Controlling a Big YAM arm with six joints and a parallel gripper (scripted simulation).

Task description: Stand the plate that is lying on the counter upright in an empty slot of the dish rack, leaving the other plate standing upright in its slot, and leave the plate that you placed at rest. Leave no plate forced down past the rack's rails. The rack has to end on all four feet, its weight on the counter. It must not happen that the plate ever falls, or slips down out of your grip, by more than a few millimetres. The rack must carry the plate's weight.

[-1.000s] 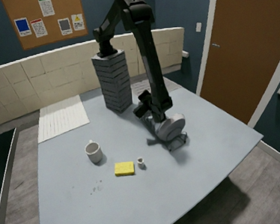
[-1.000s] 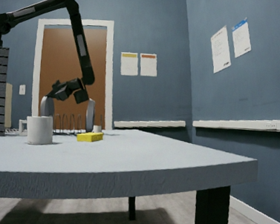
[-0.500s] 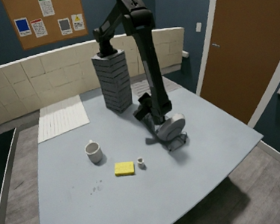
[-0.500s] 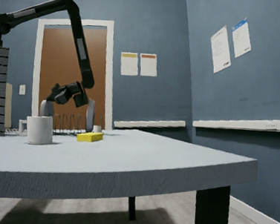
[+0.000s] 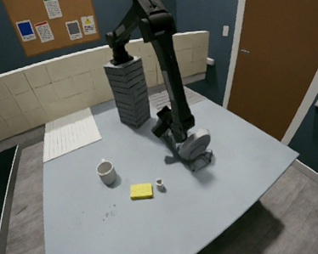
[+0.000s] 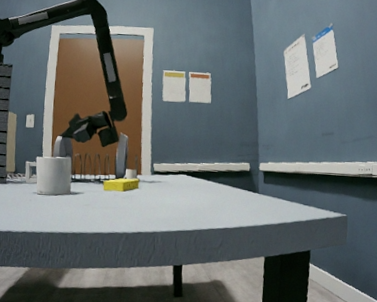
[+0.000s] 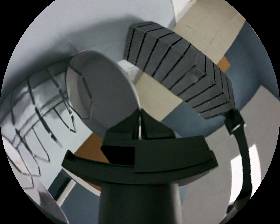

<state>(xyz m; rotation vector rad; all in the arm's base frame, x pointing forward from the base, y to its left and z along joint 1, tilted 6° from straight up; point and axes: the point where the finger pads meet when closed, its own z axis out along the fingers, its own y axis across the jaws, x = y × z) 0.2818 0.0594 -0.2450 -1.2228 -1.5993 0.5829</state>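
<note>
Right now the white plate is 50 mm to the left of my hand and 80 mm below it. The rest, counted from my hand: white draining mat: 470 mm behind, 530 mm to the right, 180 mm below; then white mug: 90 mm ahead, 390 mm to the right, 140 mm below; then small white cup: 280 mm ahead, 210 mm to the right, 160 mm below.
</note>
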